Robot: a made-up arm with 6 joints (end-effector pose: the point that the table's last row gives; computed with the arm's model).
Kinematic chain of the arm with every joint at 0, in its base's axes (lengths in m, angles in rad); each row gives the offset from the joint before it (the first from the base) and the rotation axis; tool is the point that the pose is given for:
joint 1: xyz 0 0 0.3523 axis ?
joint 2: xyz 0 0 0 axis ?
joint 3: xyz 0 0 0.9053 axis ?
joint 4: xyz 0 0 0 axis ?
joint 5: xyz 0.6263 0 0 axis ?
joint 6: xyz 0 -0.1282 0 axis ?
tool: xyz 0 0 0
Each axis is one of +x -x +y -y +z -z.
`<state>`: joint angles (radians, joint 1 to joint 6).
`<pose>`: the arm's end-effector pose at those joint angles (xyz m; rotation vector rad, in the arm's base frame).
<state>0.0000 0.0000 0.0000 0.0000 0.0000 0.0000</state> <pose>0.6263 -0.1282 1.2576 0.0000 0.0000 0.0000</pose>
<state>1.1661 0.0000 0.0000 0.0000 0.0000 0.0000</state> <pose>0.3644 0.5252 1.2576 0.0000 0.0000 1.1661</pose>
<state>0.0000 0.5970 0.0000 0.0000 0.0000 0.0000</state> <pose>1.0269 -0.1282 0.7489 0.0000 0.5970 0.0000</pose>
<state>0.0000 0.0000 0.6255 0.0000 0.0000 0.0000</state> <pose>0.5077 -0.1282 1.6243 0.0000 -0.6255 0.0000</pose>
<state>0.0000 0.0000 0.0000 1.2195 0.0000 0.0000</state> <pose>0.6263 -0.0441 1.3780 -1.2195 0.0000 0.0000</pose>
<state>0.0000 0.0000 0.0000 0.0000 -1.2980 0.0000</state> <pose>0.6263 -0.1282 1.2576 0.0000 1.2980 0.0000</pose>
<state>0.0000 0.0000 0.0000 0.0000 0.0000 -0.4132</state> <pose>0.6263 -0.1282 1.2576 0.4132 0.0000 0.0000</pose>
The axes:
joint 1: +z
joint 2: +y
joint 3: -y
joint 4: -x
joint 5: -y
joint 6: -x

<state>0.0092 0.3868 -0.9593 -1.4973 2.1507 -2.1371</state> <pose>0.3565 -0.0061 0.5517 1.3380 -1.8033 -0.1724</pose>
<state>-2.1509 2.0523 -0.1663 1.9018 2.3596 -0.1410</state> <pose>-0.2508 -0.4587 -0.6395 0.5915 -1.0841 -0.3939</pose>
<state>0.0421 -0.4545 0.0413 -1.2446 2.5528 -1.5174</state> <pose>0.2128 -0.0322 1.3568 -0.7442 2.6148 -0.5422</pose>
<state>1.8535 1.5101 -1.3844 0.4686 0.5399 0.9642</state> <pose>0.0232 0.3301 0.1979 1.7015 -0.8004 -1.7334</pose>
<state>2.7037 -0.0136 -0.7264 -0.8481 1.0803 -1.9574</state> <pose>-0.3251 0.2458 0.7752 1.6048 2.3248 0.8004</pose>
